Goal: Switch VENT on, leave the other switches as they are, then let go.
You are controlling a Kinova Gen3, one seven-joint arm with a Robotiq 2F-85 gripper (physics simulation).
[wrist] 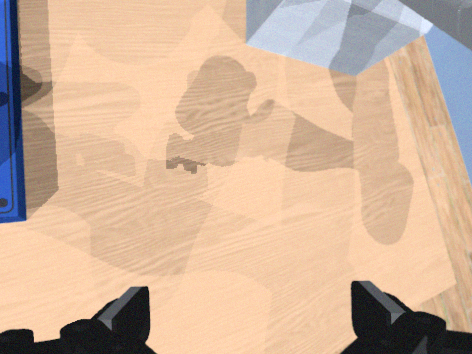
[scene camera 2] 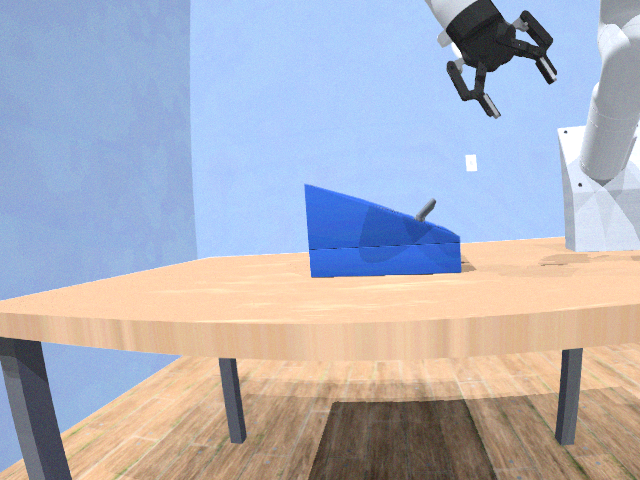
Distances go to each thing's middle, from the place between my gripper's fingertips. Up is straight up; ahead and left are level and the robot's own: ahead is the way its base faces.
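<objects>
Blue switch box point(scene camera 2: 347, 236): 17 cm below my hand, 24 cm ahead of it, 32 cm to the right of it.
</objects>
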